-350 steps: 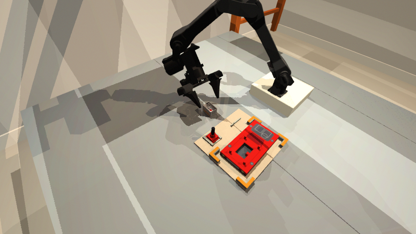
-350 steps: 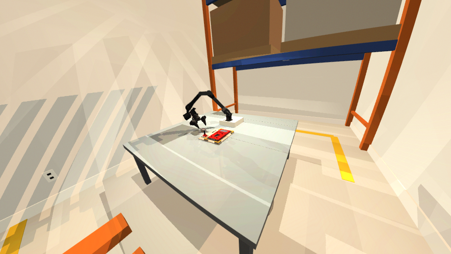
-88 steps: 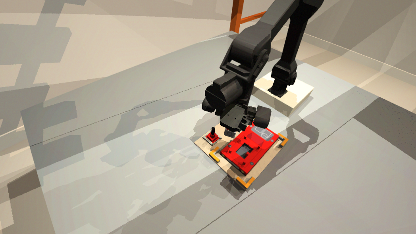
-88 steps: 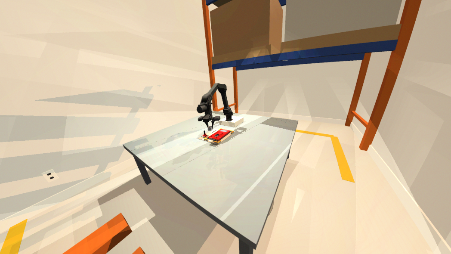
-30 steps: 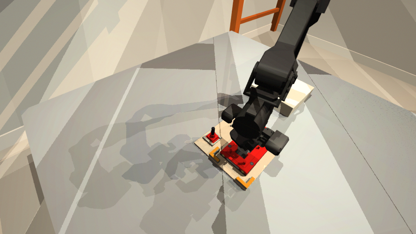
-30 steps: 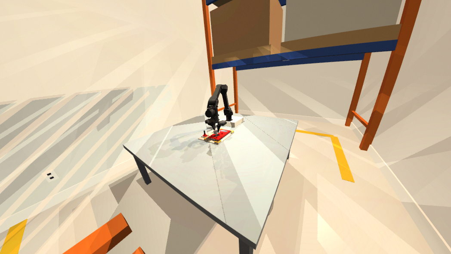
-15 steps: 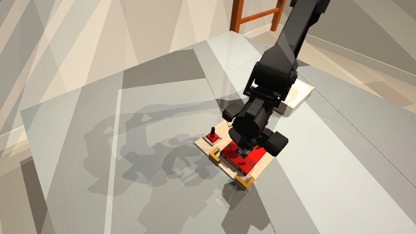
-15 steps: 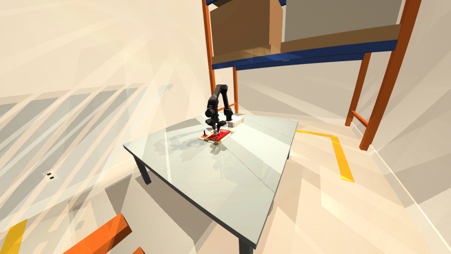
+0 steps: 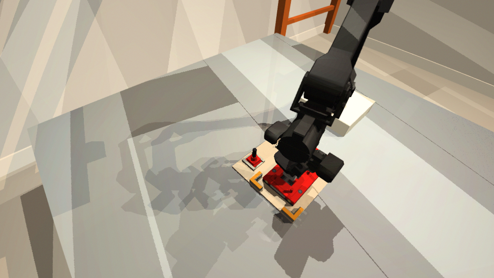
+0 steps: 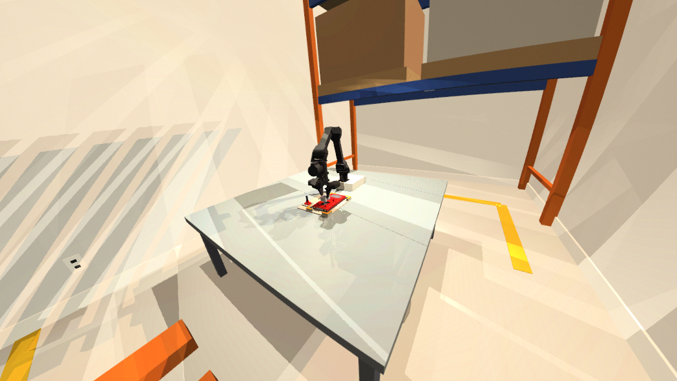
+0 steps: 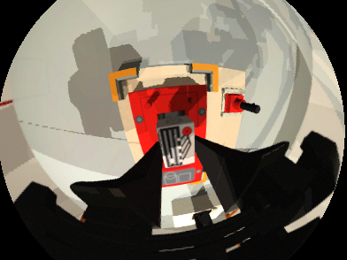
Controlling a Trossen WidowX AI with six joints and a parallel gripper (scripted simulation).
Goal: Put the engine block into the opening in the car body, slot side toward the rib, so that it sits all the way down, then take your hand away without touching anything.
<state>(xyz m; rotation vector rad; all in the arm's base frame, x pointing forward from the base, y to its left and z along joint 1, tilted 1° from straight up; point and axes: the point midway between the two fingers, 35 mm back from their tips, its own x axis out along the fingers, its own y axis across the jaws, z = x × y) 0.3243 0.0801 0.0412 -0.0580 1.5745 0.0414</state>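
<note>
My gripper tip is now 10 mm above the engine block.
</note>
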